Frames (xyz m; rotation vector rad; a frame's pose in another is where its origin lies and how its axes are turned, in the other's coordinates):
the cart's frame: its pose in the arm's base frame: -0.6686 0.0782 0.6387 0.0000 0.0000 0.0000
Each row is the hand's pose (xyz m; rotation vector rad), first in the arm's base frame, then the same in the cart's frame.
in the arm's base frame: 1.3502 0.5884 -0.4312 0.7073 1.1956 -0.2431
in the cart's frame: 2.0188 0.5102 -1.0699 0.7073 1.1956 -0.2431
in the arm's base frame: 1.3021 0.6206 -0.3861 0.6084 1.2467 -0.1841
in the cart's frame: 1.9707 0.5424 -1.0248 0.6084 1.2467 -0.1841
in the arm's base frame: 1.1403 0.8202 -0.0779 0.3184 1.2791 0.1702
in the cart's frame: 1.8089 0.7420 -0.7166 0.3184 1.2791 0.1702
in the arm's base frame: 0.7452 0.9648 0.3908 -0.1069 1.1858 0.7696
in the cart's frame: 1.4138 0.8866 -0.2479 -0.1069 1.1858 0.7696
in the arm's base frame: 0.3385 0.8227 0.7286 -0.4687 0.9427 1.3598
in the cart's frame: 1.0071 0.7445 0.0899 -0.4687 0.9427 1.3598
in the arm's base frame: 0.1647 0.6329 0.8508 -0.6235 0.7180 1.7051
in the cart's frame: 0.8333 0.5547 0.2121 -0.6235 0.7180 1.7051
